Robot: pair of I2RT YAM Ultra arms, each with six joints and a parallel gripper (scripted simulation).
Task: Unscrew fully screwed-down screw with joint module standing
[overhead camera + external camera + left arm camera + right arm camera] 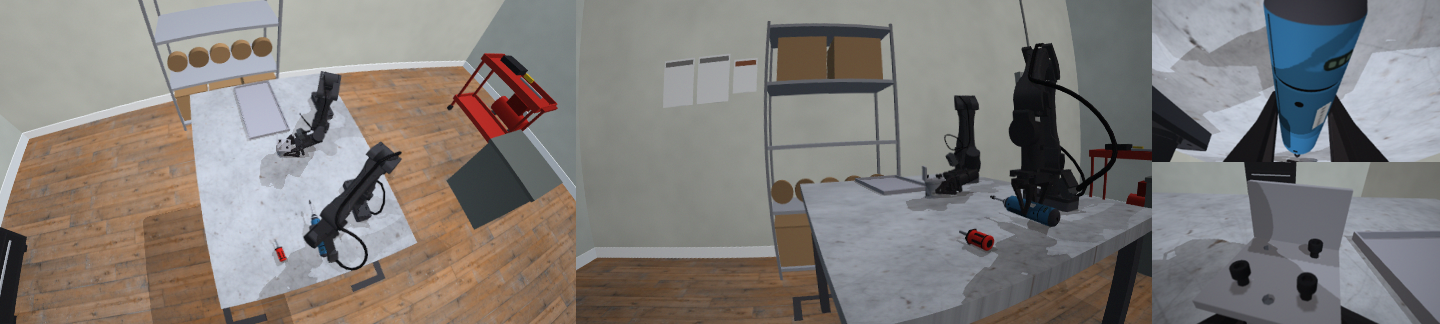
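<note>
The joint module is right at my right hand. From my right hand the other things lie so: screw (60 mm behind, 300 mm to the left, 20 mm above); grey bracket (50 mm above); bit (60 mm behind, 330 mm to the left, 20 mm above).
</note>
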